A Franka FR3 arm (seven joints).
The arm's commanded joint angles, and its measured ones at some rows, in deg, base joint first. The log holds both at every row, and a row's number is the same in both.
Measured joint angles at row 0: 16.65 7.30 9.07 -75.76 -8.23 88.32 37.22
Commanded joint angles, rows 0 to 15: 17.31 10.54 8.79 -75.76 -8.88 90.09 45.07; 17.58 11.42 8.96 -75.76 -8.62 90.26 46.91; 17.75 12.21 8.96 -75.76 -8.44 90.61 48.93; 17.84 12.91 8.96 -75.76 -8.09 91.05 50.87; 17.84 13.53 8.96 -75.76 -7.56 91.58 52.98; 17.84 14.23 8.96 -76.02 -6.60 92.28 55.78; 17.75 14.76 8.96 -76.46 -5.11 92.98 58.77; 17.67 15.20 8.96 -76.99 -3.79 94.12 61.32; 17.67 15.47 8.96 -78.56 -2.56 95.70 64.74; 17.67 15.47 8.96 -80.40 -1.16 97.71 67.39; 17.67 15.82 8.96 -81.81 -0.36 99.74 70.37; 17.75 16.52 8.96 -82.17 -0.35 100.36 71.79; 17.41 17.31 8.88 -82.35 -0.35 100.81 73.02; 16.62 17.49 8.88 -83.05 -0.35 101.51 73.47; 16.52 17.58 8.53 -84.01 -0.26 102.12 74.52; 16.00 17.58 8.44 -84.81 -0.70 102.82 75.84
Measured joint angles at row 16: 17.49 17.94 8.34 -82.28 -1.55 100.23 72.70
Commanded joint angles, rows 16 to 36: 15.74 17.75 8.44 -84.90 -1.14 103.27 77.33; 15.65 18.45 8.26 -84.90 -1.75 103.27 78.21; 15.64 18.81 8.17 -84.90 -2.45 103.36 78.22; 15.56 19.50 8.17 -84.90 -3.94 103.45 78.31; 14.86 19.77 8.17 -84.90 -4.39 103.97 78.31; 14.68 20.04 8.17 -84.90 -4.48 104.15 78.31; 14.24 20.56 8.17 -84.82 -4.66 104.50 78.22; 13.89 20.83 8.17 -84.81 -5.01 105.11 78.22; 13.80 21.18 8.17 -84.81 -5.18 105.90 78.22; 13.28 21.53 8.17 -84.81 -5.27 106.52 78.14; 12.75 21.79 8.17 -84.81 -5.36 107.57 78.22; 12.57 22.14 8.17 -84.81 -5.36 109.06 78.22; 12.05 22.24 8.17 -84.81 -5.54 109.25 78.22; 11.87 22.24 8.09 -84.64 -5.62 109.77 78.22; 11.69 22.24 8.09 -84.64 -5.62 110.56 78.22; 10.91 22.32 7.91 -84.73 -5.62 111.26 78.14; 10.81 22.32 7.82 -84.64 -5.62 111.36 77.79; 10.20 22.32 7.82 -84.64 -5.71 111.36 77.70; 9.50 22.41 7.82 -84.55 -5.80 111.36 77.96; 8.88 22.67 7.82 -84.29 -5.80 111.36 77.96; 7.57 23.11 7.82 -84.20 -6.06 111.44 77.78
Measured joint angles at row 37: 10.40 22.30 7.15 -84.29 -4.57 110.14 77.04
